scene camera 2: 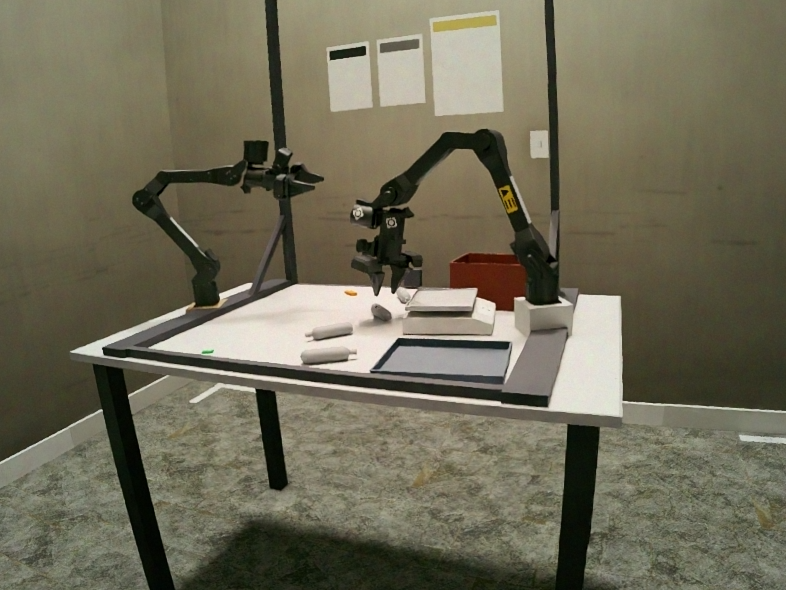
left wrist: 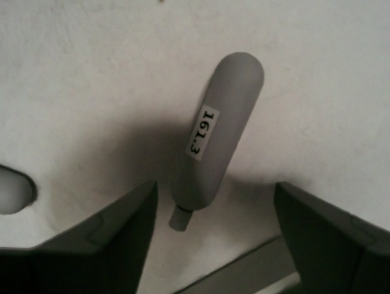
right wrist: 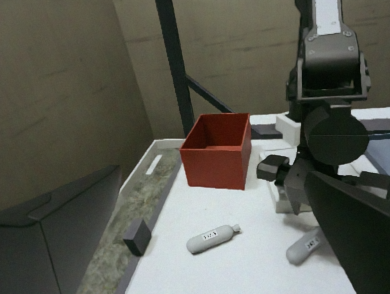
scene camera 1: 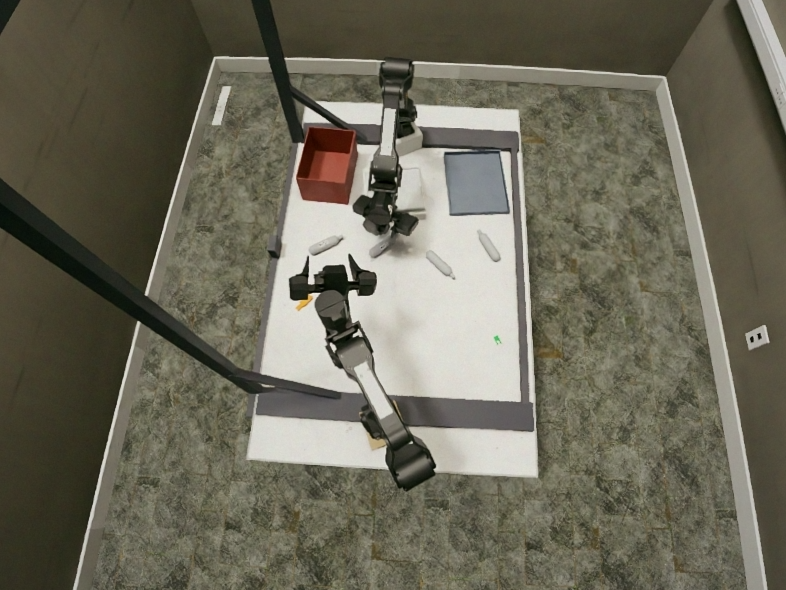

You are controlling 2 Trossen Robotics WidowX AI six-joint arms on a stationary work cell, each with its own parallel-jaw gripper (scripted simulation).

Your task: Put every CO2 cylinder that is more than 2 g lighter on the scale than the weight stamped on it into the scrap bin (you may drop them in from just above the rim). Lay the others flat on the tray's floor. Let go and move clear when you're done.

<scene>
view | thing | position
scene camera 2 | my left gripper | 384,294
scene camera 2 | my right gripper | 319,183
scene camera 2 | CO2 cylinder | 320,355
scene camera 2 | red scrap bin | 498,282
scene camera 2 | scale platform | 423,299
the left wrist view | my left gripper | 216,190
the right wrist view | my left gripper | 313,219
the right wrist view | my right gripper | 213,176
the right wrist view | red scrap bin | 216,153
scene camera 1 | my left gripper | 385,233
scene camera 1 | my right gripper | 328,255
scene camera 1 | red scrap bin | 320,176
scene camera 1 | scale platform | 410,197
</scene>
